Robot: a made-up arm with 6 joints. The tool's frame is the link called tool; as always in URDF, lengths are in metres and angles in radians. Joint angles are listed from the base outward.
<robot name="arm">
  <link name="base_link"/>
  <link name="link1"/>
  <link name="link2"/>
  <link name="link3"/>
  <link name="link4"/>
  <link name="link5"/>
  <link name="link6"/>
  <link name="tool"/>
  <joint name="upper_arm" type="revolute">
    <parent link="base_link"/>
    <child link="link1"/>
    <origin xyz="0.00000 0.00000 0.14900"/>
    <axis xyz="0 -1 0"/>
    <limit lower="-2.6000" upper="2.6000"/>
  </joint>
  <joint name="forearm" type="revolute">
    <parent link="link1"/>
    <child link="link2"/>
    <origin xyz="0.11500 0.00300 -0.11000"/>
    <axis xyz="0 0 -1"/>
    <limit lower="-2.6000" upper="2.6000"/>
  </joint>
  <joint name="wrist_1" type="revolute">
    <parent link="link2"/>
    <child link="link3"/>
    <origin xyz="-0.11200 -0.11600 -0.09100"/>
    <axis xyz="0 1 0"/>
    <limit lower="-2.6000" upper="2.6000"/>
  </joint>
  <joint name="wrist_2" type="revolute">
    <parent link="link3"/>
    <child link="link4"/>
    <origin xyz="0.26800 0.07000 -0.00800"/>
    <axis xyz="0 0 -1"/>
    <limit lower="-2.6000" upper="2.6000"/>
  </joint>
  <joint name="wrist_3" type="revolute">
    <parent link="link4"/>
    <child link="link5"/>
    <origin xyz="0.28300 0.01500 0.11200"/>
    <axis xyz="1 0 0"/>
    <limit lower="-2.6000" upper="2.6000"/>
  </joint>
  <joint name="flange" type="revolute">
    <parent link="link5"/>
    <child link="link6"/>
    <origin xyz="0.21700 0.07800 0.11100"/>
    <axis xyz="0 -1 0"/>
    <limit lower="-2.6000" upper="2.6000"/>
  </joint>
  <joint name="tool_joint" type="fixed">
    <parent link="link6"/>
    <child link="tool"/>
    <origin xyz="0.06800 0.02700 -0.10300"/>
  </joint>
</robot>
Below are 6 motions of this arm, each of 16 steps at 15 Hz.
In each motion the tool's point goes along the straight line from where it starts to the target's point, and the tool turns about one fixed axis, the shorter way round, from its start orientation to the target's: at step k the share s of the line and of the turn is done. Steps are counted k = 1, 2, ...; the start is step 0. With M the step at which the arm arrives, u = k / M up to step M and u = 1 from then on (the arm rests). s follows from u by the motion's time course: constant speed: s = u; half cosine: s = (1 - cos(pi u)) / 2; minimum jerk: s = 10 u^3 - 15 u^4 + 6 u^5.
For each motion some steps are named. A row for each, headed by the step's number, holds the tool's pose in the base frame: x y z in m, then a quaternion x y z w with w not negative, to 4 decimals.
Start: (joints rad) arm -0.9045 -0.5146 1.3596 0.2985 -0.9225 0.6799
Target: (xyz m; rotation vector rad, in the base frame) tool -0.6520 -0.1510 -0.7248 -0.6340 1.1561 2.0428
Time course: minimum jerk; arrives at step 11
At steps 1, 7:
1: -0.6624 -0.0132 -0.7333 -0.1622 0.5414 0.6378 0.5233
7: -0.6547 -0.1154 -0.7270 -0.2246 0.4738 0.7539 0.3959

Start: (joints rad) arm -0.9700 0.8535 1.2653 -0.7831 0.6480 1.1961
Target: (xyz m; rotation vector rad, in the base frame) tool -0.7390 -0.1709 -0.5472 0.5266 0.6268 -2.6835
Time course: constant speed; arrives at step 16
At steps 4, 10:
4: -0.3904 -0.0456 -0.7627 0.1832 0.2897 -0.7575 0.5556
10: -0.5647 -0.1082 -0.6549 0.1886 0.2613 -0.8712 0.3703

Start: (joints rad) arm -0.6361 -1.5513 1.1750 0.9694 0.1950 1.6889
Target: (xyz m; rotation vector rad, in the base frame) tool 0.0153 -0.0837 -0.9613 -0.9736 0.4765 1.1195
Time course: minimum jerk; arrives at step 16
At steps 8, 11, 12, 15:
8: 0.0464 0.1719 -0.8700 -0.2197 -0.0233 0.5328 0.8169
11: 0.0265 0.0083 -0.9284 -0.3647 0.1306 0.5220 0.7599
12: 0.0217 -0.0308 -0.9424 -0.3970 0.1667 0.5157 0.7407
15: 0.0154 -0.0826 -0.9609 -0.4381 0.2138 0.5051 0.7122

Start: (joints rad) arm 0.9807 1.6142 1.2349 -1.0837 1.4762 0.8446
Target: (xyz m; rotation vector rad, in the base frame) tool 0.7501 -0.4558 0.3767 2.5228 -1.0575 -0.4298
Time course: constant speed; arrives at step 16
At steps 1, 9, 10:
1: 0.9024 -0.3234 0.2375 0.9589 -0.2021 -0.1775 0.0908
9: 0.8212 -0.3940 0.3117 0.9300 -0.2961 -0.1651 0.1419
10: 0.8110 -0.4028 0.3210 0.9256 -0.3076 -0.1634 0.1482

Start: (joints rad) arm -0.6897 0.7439 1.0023 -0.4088 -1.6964 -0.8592
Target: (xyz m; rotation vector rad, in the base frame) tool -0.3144 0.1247 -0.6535 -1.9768 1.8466 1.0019
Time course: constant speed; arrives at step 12
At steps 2, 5, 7, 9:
2: -0.2133 -0.0439 -0.7043 -0.5275 0.7840 0.1965 0.2618
5: -0.2437 0.0067 -0.6891 -0.5785 0.7458 0.2432 0.2235
7: -0.2639 0.0404 -0.6789 -0.6101 0.7171 0.2734 0.1970
9: -0.2841 0.0741 -0.6688 -0.6396 0.6860 0.3026 0.1699

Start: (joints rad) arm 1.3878 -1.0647 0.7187 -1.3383 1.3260 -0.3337
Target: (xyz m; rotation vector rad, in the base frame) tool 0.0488 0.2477 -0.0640 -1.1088 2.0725 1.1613
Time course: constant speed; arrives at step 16
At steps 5, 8, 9, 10, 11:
5: 0.1787 0.4084 -0.0669 -0.2713 0.6547 0.4850 0.5124
8: 0.1433 0.3646 -0.0661 -0.3121 0.6915 0.4741 0.4468
9: 0.1315 0.3500 -0.0658 -0.3252 0.7027 0.4697 0.4242
10: 0.1197 0.3354 -0.0656 -0.3380 0.7132 0.4649 0.4012
11: 0.1078 0.3207 -0.0653 -0.3505 0.7232 0.4597 0.3779

